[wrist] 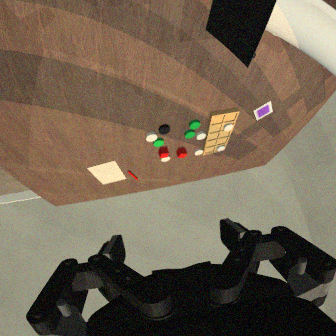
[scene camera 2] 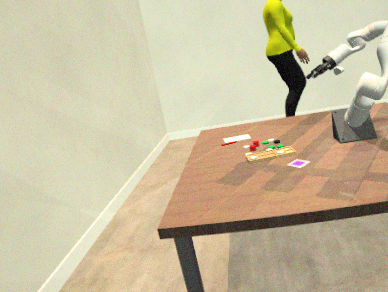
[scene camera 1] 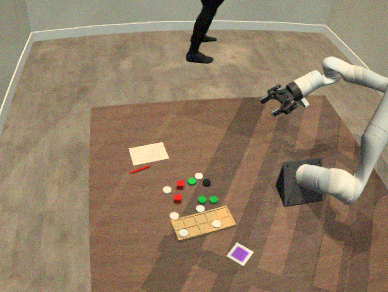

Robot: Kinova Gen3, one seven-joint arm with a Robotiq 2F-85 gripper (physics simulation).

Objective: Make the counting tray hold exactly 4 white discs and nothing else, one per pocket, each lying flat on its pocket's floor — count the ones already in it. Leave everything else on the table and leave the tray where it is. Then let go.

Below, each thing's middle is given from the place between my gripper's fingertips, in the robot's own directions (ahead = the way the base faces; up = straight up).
Labels:
Right now my hand is 31 cm short of the counting tray [scene camera 1: 199, 224], 24 cm to the right of it and 29 cm above it.

